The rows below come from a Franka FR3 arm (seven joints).
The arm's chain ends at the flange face. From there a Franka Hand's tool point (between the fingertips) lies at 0.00 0.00 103.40 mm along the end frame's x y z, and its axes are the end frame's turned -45 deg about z.
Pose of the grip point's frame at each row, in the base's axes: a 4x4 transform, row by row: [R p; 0 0 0 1], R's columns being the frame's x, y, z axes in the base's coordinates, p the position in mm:
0.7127 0.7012 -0.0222 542.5; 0.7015 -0.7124 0.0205 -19.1; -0.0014 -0.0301 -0.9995 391.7; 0 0 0 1
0.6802 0.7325 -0.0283 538.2; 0.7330 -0.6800 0.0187 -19.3; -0.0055 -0.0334 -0.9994 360.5; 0 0 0 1
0.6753 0.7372 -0.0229 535.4; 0.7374 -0.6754 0.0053 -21.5; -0.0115 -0.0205 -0.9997 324.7; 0 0 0 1
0.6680 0.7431 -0.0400 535.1; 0.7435 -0.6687 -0.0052 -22.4; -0.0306 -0.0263 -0.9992 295.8; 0 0 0 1
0.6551 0.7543 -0.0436 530.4; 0.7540 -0.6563 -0.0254 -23.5; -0.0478 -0.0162 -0.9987 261.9; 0 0 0 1
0.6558 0.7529 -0.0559 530.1; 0.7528 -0.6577 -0.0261 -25.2; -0.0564 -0.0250 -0.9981 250.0; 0 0 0 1
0.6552 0.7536 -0.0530 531.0; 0.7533 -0.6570 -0.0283 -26.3; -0.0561 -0.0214 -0.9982 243.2; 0 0 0 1
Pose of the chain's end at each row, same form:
0.9998 -0.0081 -0.0222 544.8; -0.0077 -0.9998 0.0205 -21.2; -0.0223 -0.0203 -0.9995 495.0; 0 0 0 1
0.9989 0.0370 -0.0283 541.1; 0.0375 -0.9991 0.0187 -21.2; -0.0275 -0.0197 -0.9994 463.8; 0 0 0 1
0.9988 0.0438 -0.0229 537.8; 0.0438 -0.9990 0.0053 -22.0; -0.0226 -0.0064 -0.9997 428.1; 0 0 0 1
0.9978 0.0531 -0.0400 539.2; 0.0529 -0.9986 -0.0052 -21.9; -0.0402 0.0030 -0.9992 399.1; 0 0 0 1
0.9966 0.0701 -0.0436 534.9; 0.0691 -0.9972 -0.0254 -20.9; -0.0453 0.0223 -0.9987 365.2; 0 0 0 1
0.9961 0.0687 -0.0559 535.9; 0.0672 -0.9974 -0.0261 -22.5; -0.0576 0.0222 -0.9981 353.2; 0 0 0 1
0.9962 0.0696 -0.0530 536.5; 0.0681 -0.9972 -0.0283 -23.4; -0.0548 0.0245 -0.9982 346.4; 0 0 0 1

